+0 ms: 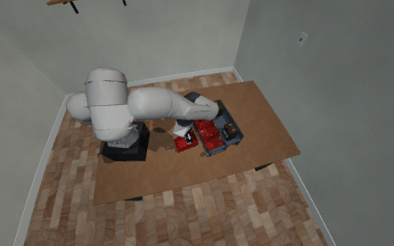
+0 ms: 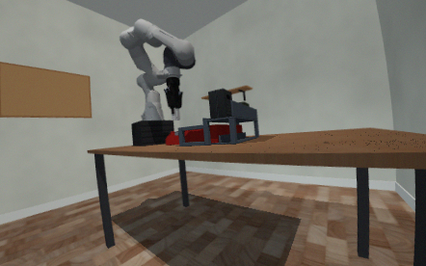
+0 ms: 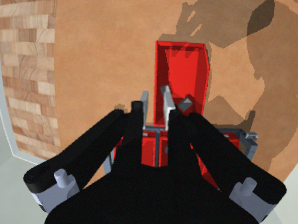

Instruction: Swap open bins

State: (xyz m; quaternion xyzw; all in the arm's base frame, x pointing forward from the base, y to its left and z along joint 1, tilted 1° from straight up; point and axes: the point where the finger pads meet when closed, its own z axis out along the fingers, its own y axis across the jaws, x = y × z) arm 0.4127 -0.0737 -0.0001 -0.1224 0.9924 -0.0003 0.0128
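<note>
Right now the grey shelf lip is 160 mm below my hand, 100 mm ahead of it and 90 mm to the left of it. From my hand the other things lie so: black box (310 mm ahead, 30 mm to the left, 10 mm below).
</note>
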